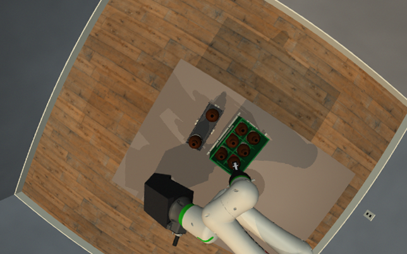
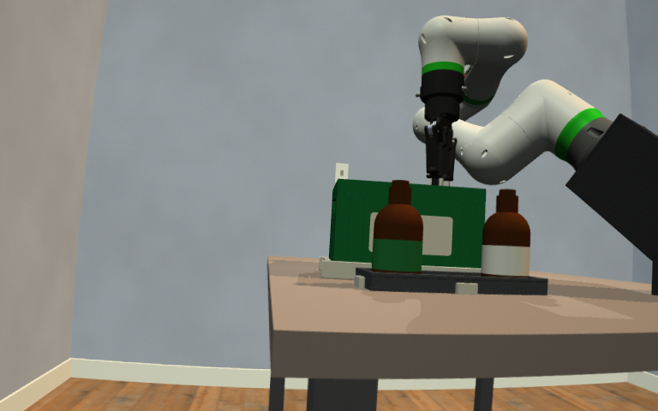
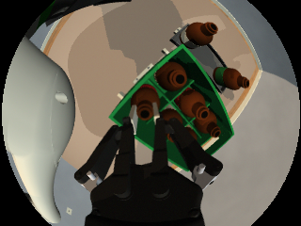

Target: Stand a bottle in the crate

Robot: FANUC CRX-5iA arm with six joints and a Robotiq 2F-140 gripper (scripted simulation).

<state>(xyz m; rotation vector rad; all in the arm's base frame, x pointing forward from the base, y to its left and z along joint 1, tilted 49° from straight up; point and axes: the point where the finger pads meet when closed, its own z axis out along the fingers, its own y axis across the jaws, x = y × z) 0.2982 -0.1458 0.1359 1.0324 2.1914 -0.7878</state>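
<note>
The crate lies 100 mm ahead of my hand, 10 mm to the left of it and 90 mm below it. Also, from my hand: dark tray 130 mm ahead, 220 mm to the left, 160 mm below.
</note>
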